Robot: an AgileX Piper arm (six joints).
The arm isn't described. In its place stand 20 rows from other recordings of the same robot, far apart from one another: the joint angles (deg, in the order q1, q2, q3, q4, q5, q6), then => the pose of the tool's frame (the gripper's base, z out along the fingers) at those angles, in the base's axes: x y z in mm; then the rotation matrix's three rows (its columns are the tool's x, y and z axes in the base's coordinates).
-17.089 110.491 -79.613 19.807 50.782 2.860 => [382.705, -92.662, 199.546], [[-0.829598, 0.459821, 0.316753], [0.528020, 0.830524, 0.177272], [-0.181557, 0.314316, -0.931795]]
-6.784 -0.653 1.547 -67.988 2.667 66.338 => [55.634, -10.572, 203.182], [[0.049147, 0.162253, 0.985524], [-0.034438, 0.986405, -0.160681], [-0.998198, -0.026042, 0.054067]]
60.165 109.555 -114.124 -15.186 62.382 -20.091 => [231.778, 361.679, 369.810], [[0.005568, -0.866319, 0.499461], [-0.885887, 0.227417, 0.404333], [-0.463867, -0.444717, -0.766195]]
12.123 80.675 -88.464 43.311 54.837 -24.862 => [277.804, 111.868, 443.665], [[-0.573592, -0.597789, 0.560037], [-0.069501, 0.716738, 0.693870], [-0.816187, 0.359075, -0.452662]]
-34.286 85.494 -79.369 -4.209 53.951 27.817 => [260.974, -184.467, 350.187], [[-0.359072, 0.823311, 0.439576], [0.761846, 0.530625, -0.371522], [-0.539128, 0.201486, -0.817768]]
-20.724 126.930 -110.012 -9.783 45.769 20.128 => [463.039, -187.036, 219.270], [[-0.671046, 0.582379, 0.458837], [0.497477, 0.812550, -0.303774], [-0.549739, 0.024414, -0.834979]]
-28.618 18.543 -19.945 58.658 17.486 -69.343 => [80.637, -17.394, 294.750], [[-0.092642, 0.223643, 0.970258], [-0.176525, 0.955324, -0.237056], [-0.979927, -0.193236, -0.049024]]
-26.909 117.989 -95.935 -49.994 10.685 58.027 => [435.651, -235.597, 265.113], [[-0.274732, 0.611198, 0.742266], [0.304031, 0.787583, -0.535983], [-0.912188, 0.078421, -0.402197]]
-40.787 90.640 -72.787 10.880 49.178 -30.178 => [261.432, -208.391, 291.424], [[-0.845170, 0.287402, 0.450654], [0.218083, 0.955183, -0.200162], [-0.487984, -0.070891, -0.869969]]
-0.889 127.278 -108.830 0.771 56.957 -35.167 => [481.231, -6.441, 201.645], [[-0.780694, -0.527240, 0.335463], [-0.557866, 0.829909, 0.006076], [-0.281607, -0.182400, -0.942034]]
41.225 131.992 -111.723 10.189 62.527 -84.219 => [355.285, 330.291, 174.497], [[0.531138, -0.845278, 0.058290], [-0.825624, -0.500876, 0.259744], [-0.190360, -0.186085, -0.963917]]
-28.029 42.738 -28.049 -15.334 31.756 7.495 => [116.004, -76.104, 263.910], [[-0.625630, 0.499766, 0.599017], [0.223012, 0.850384, -0.476564], [-0.747565, -0.164564, -0.643479]]
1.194 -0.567 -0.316 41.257 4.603 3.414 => [55.088, 5.965, 210.204], [[-0.021692, -0.082054, 0.996392], [0.700612, 0.709726, 0.073699], [-0.713213, 0.699683, 0.042092]]
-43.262 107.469 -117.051 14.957 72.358 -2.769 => [311.387, -262.312, 391.034], [[-0.593400, 0.586826, 0.550919], [0.601645, 0.778050, -0.180724], [-0.534696, 0.224215, -0.814756]]
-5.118 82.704 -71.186 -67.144 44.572 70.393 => [309.145, -86.774, 369.374], [[-0.328758, 0.715512, 0.616410], [0.175644, 0.687626, -0.704499], [-0.927937, -0.123341, -0.351738]]
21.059 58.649 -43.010 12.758 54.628 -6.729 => [157.381, 78.158, 278.704], [[-0.848359, -0.414659, 0.329158], [-0.313074, 0.894303, 0.319699], [-0.426933, 0.168168, -0.888509]]
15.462 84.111 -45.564 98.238 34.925 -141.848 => [272.378, 128.839, 252.598], [[0.133265, -0.823651, 0.551216], [-0.533358, 0.409168, 0.740345], [-0.835326, -0.392658, -0.384773]]
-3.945 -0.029 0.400 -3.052 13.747 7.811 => [55.375, -4.973, 189.211], [[-0.150403, 0.094300, 0.984117], [0.095049, 0.992208, -0.080549], [-0.984045, 0.081424, -0.158194]]
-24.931 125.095 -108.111 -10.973 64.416 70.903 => [415.547, -210.392, 214.301], [[0.057951, 0.987892, 0.143912], [0.966424, -0.019366, -0.256222], [-0.250333, 0.153928, -0.955845]]
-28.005 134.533 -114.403 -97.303 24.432 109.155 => [472.132, -293.375, 235.974], [[-0.026303, 0.802961, 0.595450], [0.213602, 0.586414, -0.781340], [-0.976567, 0.106638, -0.186939]]
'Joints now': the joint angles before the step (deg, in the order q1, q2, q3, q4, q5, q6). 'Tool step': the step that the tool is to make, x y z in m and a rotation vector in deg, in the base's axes. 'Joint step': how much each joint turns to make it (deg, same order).
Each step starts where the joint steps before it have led.
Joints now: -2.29, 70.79, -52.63, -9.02, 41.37, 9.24
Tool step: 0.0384, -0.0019, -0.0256, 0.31, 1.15, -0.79
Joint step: 0.00, 9.37, -2.40, -1.61, -5.61, 2.67
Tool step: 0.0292, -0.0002, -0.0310, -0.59, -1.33, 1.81
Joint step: 0.00, 7.61, -0.10, -1.82, -8.96, 0.70
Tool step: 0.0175, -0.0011, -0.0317, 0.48, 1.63, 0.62
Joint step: -0.31, 6.47, -0.09, -0.23, -4.84, 0.11
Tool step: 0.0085, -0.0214, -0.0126, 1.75, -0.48, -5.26
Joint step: -3.68, 3.21, -0.86, 0.12, -2.57, 2.40
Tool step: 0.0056, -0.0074, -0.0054, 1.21, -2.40, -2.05
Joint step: -1.31, 1.48, -0.07, 0.09, -3.64, 1.62
